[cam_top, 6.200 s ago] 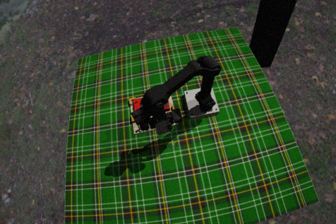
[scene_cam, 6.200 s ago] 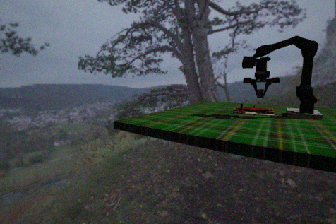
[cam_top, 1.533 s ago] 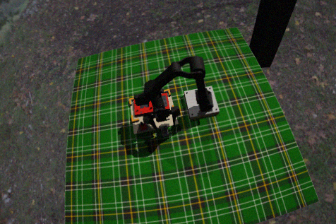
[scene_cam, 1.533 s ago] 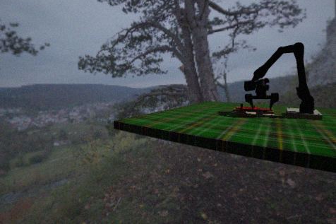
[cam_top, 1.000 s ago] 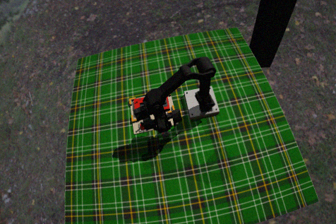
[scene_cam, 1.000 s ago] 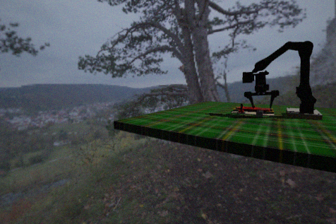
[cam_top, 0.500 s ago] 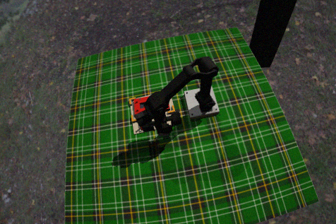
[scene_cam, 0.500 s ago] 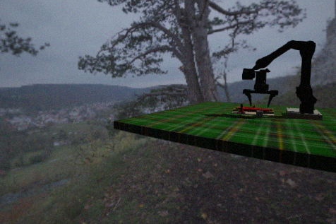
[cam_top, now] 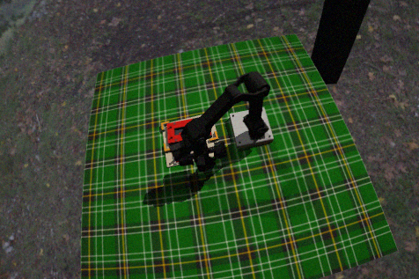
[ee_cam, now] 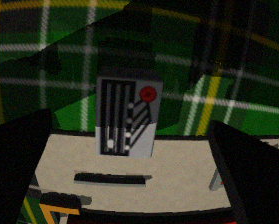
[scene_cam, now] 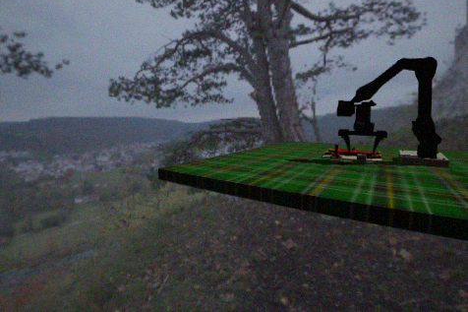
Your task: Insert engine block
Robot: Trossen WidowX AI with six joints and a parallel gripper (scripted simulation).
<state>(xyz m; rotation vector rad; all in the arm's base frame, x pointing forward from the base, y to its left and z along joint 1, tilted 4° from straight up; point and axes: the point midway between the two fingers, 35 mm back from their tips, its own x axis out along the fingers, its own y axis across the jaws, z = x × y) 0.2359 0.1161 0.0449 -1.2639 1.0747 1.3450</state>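
Right now my gripper tip is 20 mm above the engine block and 10 mm past it.
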